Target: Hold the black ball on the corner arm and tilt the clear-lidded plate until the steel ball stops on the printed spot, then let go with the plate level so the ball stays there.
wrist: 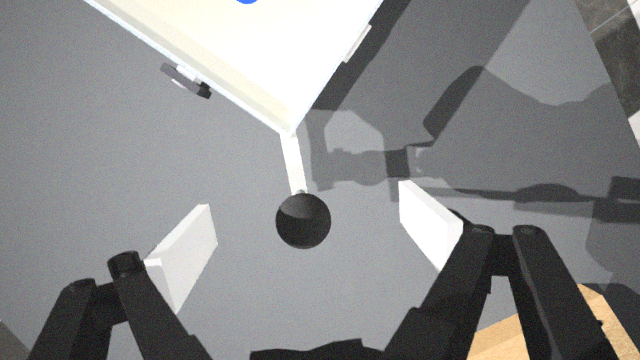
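Observation:
The black ball [303, 221] sits at the end of a short white corner arm [293, 162] that runs out from the near corner of the plate. The white plate [250, 60] shows in part at the top of the view, with raised walls. A piece of the blue printed spot [246, 1] shows at the top edge. The steel ball does not show. My gripper [306, 213] is wide open, with one white fingertip pad on each side of the black ball and a gap on both sides. No contact with the ball shows.
A small grey and black fitting [186, 81] is on the plate's left side, and a pale tab [357, 44] is on its right side. Dark shadows of the arm and plate lie on the grey table [100, 150]. A light wooden piece [505, 335] shows at the lower right.

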